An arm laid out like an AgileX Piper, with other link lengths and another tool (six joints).
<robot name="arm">
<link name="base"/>
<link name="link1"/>
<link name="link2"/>
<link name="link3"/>
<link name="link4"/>
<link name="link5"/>
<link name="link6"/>
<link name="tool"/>
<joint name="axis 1" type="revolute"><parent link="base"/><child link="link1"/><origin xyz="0 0 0.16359"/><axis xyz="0 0 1"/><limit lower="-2.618" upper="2.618"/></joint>
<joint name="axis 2" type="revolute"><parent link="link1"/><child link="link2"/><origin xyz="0 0 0"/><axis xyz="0 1 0"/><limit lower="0" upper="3.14"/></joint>
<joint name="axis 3" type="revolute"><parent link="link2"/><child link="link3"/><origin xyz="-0.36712 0 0.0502"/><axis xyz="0 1 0"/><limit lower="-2.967" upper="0"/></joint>
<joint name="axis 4" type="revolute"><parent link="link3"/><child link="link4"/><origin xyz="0.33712 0 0.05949"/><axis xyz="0.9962 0 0.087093"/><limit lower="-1.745" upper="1.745"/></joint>
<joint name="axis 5" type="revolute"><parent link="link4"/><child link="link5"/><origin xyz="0 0 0"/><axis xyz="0 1 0"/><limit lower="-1.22" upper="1.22"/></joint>
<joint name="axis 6" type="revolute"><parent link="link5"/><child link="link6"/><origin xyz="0.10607 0 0.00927"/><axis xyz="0.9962 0 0.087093"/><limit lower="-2.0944" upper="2.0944"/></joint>
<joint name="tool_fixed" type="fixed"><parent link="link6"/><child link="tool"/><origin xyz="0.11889 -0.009 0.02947" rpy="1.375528 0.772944 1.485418"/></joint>
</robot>
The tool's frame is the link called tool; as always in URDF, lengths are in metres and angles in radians.
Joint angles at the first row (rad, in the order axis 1, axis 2, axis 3, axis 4, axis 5, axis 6):
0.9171, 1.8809, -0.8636, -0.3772, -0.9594, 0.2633
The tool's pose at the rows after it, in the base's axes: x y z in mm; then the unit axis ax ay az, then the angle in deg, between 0 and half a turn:
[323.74, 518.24, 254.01, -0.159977, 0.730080, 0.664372, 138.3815]
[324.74, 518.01, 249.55, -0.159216, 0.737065, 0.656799, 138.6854]
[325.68, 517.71, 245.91, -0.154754, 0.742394, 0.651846, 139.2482]
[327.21, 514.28, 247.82, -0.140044, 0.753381, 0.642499, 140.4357]
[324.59, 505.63, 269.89, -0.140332, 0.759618, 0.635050, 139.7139]
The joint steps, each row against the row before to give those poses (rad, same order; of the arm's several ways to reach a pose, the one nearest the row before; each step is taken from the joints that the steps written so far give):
0.0000, 0.0000, 0.0000, 0.0000, 0.0261, 0.0000
0.0000, 0.0000, 0.0000, 0.0000, 0.0200, 0.0007
0.0000, 0.0000, 0.0000, 0.0000, 0.0160, 0.0099
0.0000, -0.0249, 0.0021, 0.0000, 0.0538, 0.0354
0.0000, -0.0700, 0.0087, -0.0050, 0.0716, 0.0085

